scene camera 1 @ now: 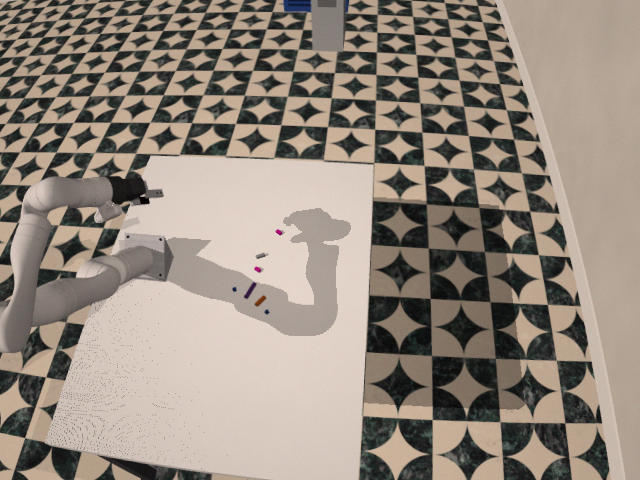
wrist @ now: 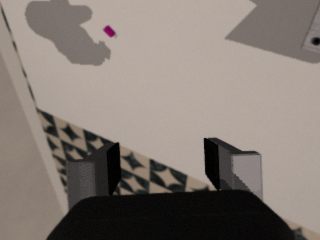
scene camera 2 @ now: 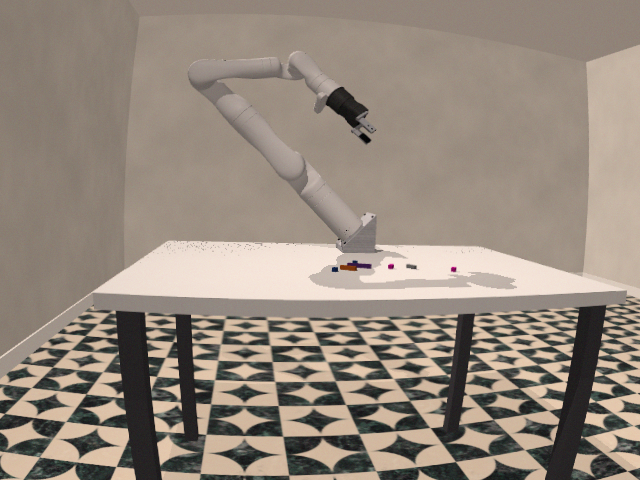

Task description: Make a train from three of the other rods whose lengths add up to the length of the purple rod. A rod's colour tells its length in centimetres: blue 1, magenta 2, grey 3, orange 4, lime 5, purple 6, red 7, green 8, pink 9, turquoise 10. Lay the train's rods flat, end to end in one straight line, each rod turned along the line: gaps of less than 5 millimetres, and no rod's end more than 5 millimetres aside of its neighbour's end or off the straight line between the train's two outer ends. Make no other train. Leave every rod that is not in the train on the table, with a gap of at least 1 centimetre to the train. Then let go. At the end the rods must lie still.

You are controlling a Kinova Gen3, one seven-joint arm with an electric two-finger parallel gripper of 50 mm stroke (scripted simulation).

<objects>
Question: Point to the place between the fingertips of the gripper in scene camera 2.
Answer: At 371,137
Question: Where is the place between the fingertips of the gripper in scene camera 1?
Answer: At 155,196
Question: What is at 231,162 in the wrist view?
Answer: The gripper.
</objects>
